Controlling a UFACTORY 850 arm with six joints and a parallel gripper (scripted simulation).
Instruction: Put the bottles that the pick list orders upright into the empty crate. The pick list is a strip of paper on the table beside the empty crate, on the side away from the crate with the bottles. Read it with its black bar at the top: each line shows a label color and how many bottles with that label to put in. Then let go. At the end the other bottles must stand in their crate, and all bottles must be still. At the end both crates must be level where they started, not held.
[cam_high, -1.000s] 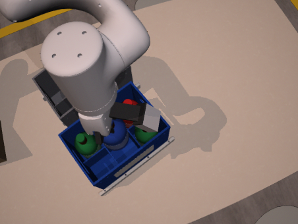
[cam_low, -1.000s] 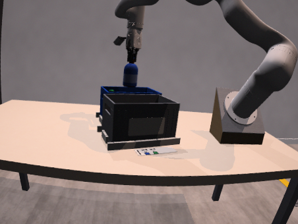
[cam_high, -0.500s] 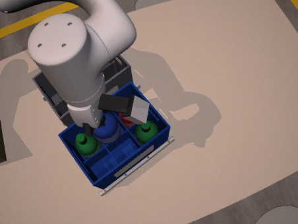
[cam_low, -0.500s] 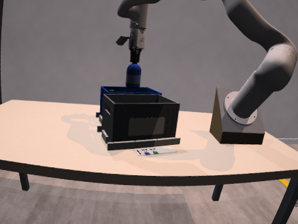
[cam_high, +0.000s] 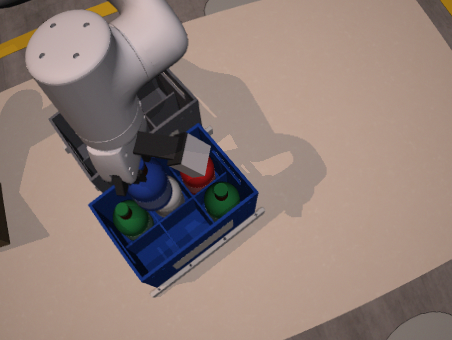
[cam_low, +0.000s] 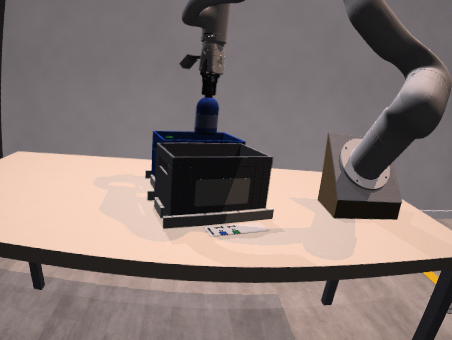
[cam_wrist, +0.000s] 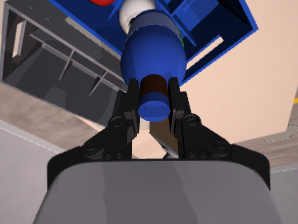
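Now: hand 70 mm above the blue-label bottle. Also, from my hand: white bottle (250 mm below, 30 mm to the left, 10 mm ahead); blue crate (250 mm below, 20 mm to the right, 20 mm ahead); red-label bottle (250 mm below, 100 mm ahead, 40 mm to the left).
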